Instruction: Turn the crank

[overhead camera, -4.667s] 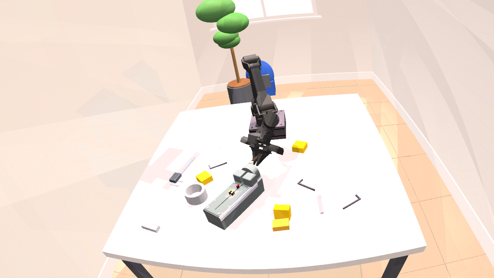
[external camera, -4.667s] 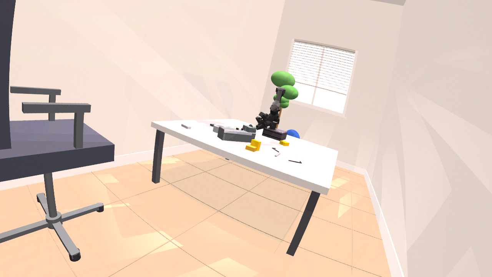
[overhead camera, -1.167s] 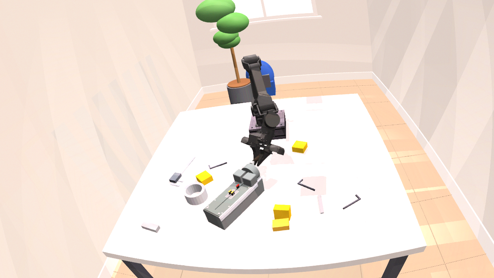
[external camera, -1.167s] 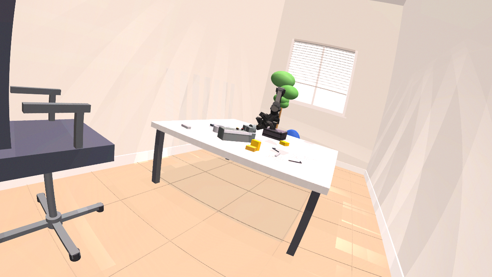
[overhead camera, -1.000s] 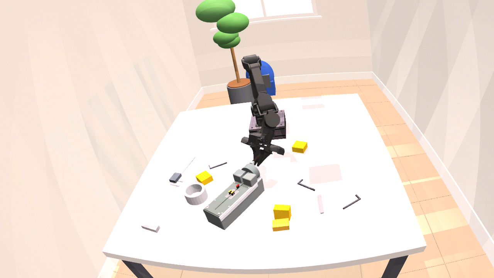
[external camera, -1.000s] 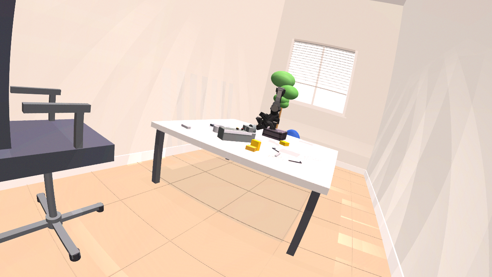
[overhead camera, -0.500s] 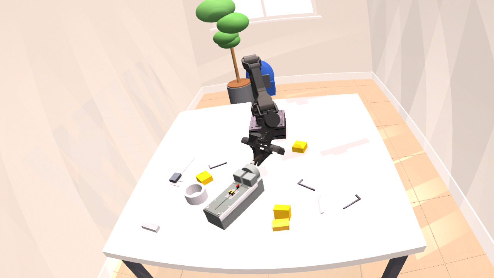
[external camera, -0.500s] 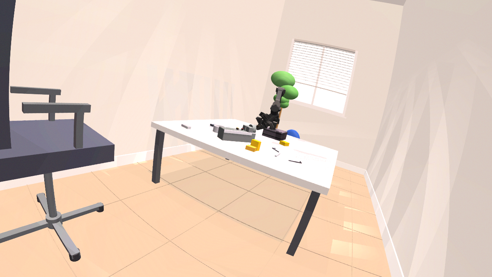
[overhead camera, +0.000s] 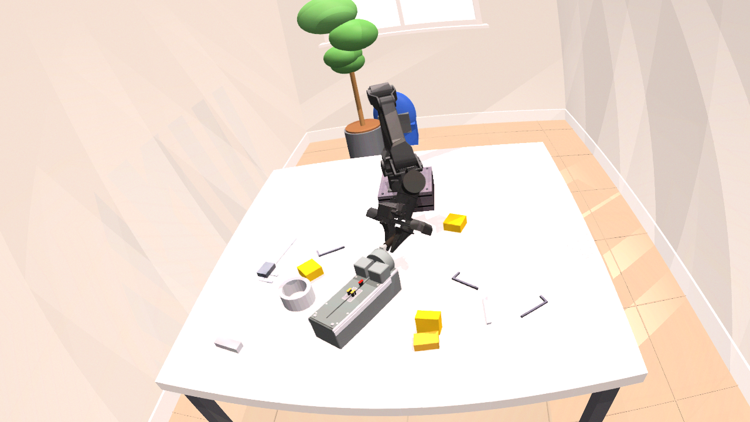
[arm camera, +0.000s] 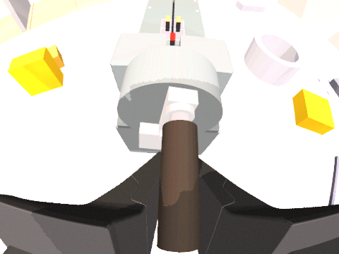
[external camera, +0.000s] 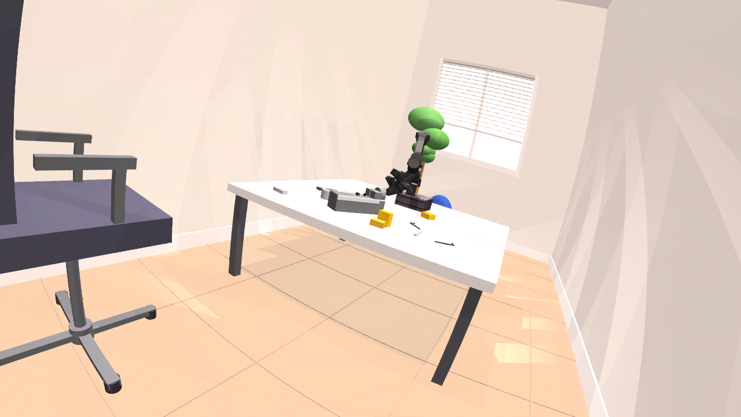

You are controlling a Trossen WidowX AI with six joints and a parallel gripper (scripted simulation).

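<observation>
My gripper tip is 1 cm past the brown crank handle, 1 cm to the right of it and 3 cm below it. From my gripper tip the other things lie so: red pointer (11 cm ahead, 6 cm to the right, 1 cm below).
</observation>
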